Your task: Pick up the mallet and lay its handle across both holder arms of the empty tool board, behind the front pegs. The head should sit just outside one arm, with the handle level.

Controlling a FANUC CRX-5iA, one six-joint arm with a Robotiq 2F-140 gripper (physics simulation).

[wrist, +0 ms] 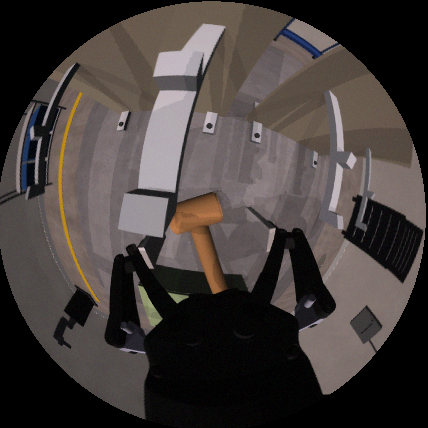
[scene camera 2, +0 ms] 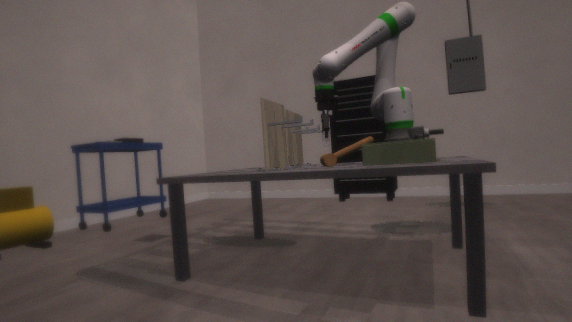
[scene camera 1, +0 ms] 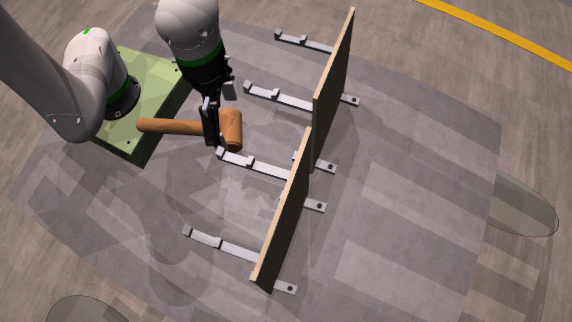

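Where they show: gripper, fingertip midpoint: [wrist: 204, 222] [scene camera 2: 325, 146] [scene camera 1: 226, 123]; arm's base, link origin: [scene camera 2: 400, 141] [scene camera 1: 118, 97].
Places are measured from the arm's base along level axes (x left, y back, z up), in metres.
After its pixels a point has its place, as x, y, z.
Observation:
The wooden mallet [scene camera 1: 231, 130] {0.048, -0.351, -0.034} [scene camera 2: 328, 159] {0.106, -0.319, -0.061} [wrist: 197, 212] {0.054, -0.347, -0.034} has its head down on the table and its handle sloping up onto the edge of the green robot base. My gripper [scene camera 1: 225, 117] {0.044, -0.347, 0.005} [scene camera 2: 326, 134] [wrist: 204, 222] {0.044, -0.347, 0.005} is open, empty and pointing down, high above the mallet. In the wrist view its fingers stand on either side of the handle, near the head. Two upright boards [scene camera 1: 334, 90] {0.180, -0.557, 0.079} [scene camera 1: 285, 210] {-0.136, -0.588, 0.178} carry two grey holder arms each, with front pegs and no tool visible. One board's inner arm [scene camera 1: 295, 102] {0.090, -0.504, 0.121} [wrist: 162, 135] {0.087, -0.428, 0.121} ends close to a finger in the wrist view.
The other board's arms [scene camera 1: 267, 168] {-0.056, -0.512, 0.106} [scene camera 1: 237, 250] {-0.221, -0.531, 0.106} point the same way, toward the robot side. The green base block [scene camera 1: 150, 70] {0.115, -0.042, -0.001} [scene camera 2: 400, 151] {0.168, 0.011, -0.044} stands beside the mallet. A blue cart [scene camera 2: 117, 146] and a black tool cabinet [scene camera 2: 355, 120] stand off the table [scene camera 2: 225, 176] {0.454, -0.659, -0.100}.

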